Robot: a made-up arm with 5 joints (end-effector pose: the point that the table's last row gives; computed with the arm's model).
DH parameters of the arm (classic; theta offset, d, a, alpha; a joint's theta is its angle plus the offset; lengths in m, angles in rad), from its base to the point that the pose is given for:
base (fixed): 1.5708 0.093 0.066 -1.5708
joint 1: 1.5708 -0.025 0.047 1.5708
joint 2: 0 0.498 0.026 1.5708
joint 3: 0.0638 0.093 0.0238 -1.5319
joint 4: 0 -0.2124 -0.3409 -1.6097
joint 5: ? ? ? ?
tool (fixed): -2.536 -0.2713 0 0
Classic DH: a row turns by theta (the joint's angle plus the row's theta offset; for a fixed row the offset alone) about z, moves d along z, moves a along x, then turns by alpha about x.
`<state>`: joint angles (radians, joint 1 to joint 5).
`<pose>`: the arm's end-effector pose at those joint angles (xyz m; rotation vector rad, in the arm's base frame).
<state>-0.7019 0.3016 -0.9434 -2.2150 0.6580</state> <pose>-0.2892 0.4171 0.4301 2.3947 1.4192 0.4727</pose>
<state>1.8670 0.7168 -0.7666 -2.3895 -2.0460</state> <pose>-0.2423 0.2924 -0.1318 0.6405 -0.7502 2.2648</pose>
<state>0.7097 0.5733 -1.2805 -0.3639 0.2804</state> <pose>0.2807 0.7257 -0.5033 1.2544 -0.4086 -2.2577</pose>
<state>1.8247 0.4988 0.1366 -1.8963 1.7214</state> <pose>-0.0664 0.1138 -0.2713 1.4100 -0.3828 0.1526</pose>
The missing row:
joint 5: 1.029 0 -0.1739 0
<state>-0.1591 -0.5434 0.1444 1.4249 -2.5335</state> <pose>0.6052 0.2478 0.0169 0.6873 -0.4565 -0.8875</pose>
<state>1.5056 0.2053 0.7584 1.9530 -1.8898</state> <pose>0.2956 -0.5951 -0.5434 -0.6504 0.3517 -0.6092</pose>
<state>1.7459 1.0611 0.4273 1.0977 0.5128</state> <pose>0.1595 -0.5811 -0.3067 -0.5681 1.2252 1.0977</pose>
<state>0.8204 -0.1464 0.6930 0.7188 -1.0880</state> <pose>0.6533 0.1987 -0.0592 -0.2562 -0.9354 0.6103</pose>
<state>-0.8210 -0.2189 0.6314 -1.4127 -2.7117</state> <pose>-0.1594 0.1688 0.0327 -1.0417 1.5814 1.4207</pose>
